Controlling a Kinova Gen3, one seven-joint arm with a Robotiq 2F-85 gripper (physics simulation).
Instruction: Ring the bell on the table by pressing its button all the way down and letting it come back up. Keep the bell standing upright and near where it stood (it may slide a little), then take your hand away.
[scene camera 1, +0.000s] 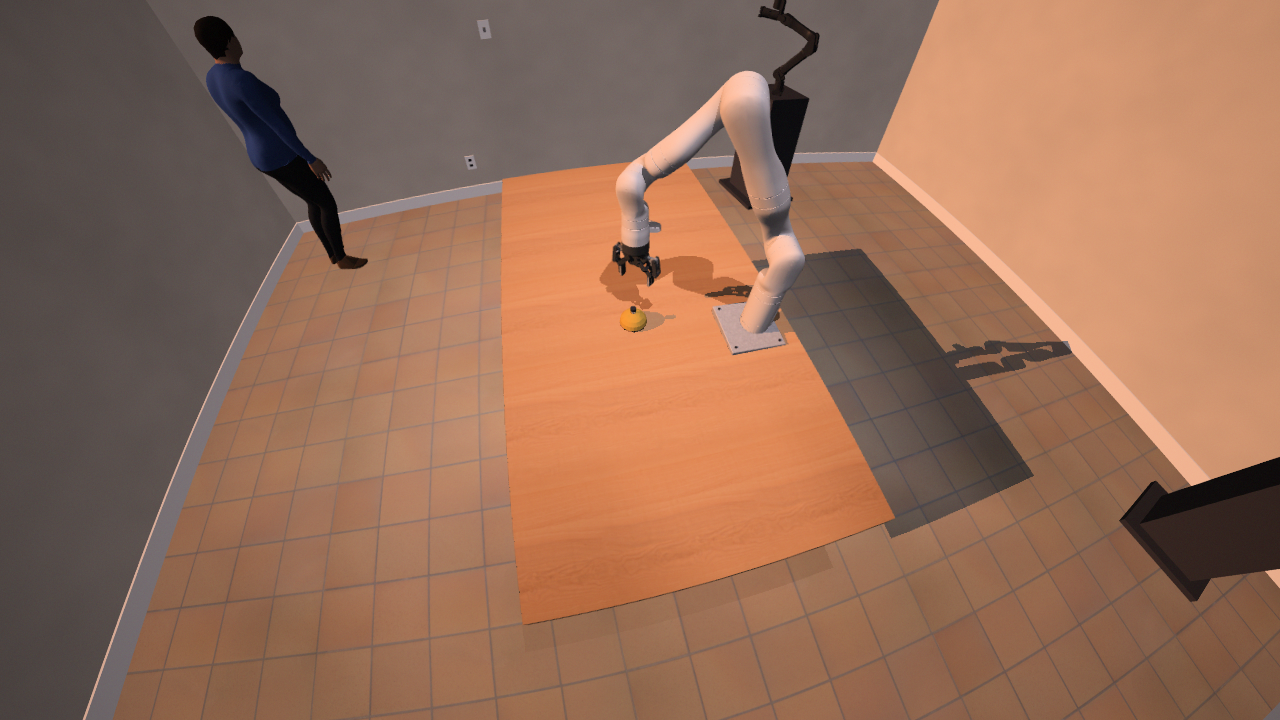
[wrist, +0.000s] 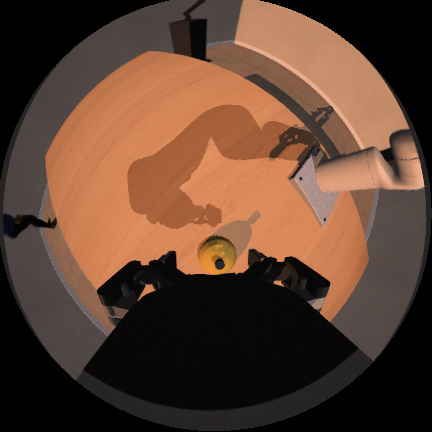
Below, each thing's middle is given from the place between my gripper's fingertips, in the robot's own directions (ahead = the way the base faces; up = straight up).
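Labels:
Yellow dome-shaped bell (wrist: 213, 248): from my hand, 4 cm left of it, 2 cm ahead of it, 11 cm below it.

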